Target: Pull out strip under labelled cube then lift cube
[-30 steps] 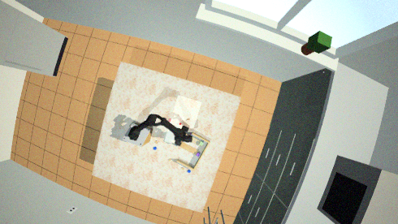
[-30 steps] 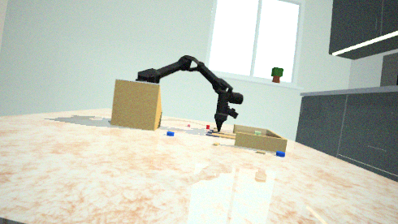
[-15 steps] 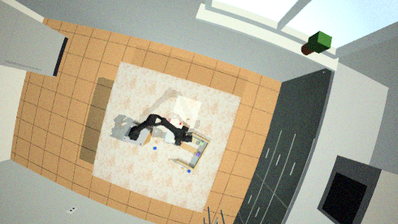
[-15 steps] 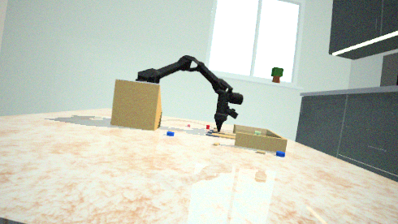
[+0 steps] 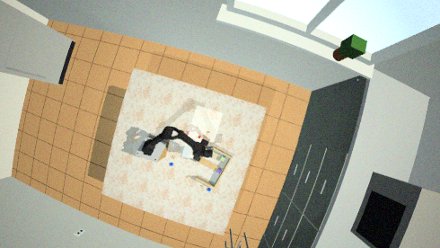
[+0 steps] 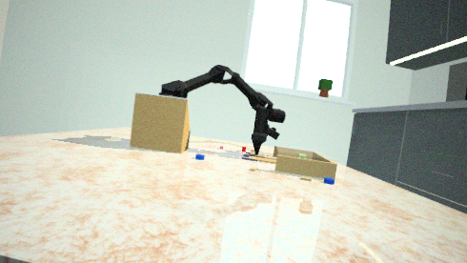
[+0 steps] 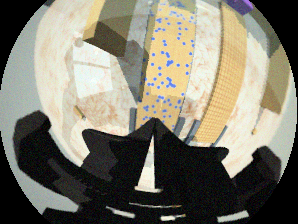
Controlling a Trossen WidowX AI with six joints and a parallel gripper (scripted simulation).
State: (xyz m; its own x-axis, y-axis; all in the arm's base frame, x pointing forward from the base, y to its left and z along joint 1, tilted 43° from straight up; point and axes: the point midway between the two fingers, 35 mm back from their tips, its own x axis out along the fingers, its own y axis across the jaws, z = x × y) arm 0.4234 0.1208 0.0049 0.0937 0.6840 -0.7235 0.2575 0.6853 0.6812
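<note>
My gripper tip is 200 mm short of the labelled cube, 50 mm to the left of it and 10 mm below it. The rest, counted from my gripper tip: tan strip 60 mm ahead, 120 mm to the right; red piece 40 mm behind, 100 mm to the left, 10 mm above.
</note>
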